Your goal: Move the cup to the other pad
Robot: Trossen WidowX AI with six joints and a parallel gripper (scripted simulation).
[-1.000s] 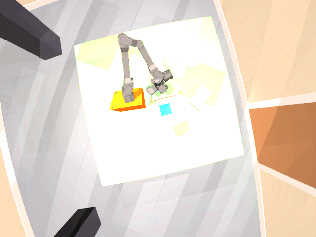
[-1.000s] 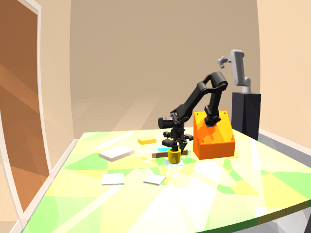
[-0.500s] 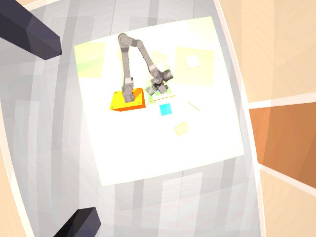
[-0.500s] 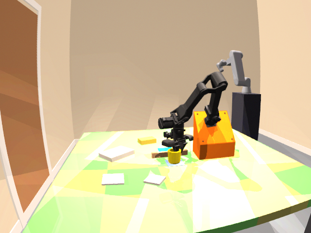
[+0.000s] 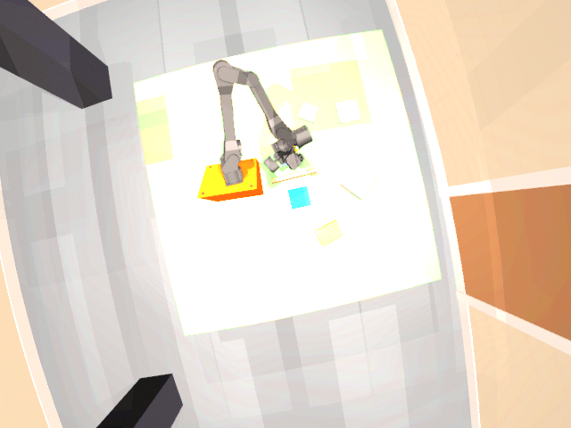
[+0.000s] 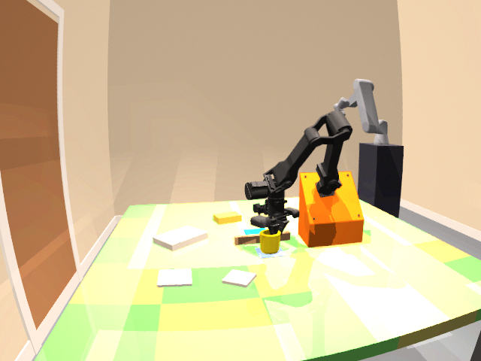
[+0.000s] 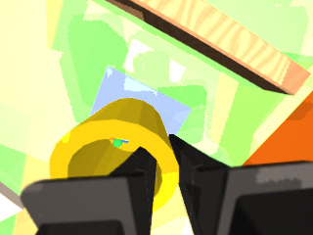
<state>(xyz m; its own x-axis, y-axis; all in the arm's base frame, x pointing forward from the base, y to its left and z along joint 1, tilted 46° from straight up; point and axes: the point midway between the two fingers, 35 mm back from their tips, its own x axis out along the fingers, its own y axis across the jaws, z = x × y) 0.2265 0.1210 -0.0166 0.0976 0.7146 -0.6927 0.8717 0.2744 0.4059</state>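
Now: the cyan pad 190 mm to the right of my gripper tip, 40 mm below it and 20 mm ahead of it. Also, from my gripper tip: wooden bar: 90 mm to the right, 30 mm below, 20 mm ahead; then yellow cup: 20 mm ahead, 10 mm to the left; then white slab: 330 mm ahead, 160 mm to the right, 20 mm below.
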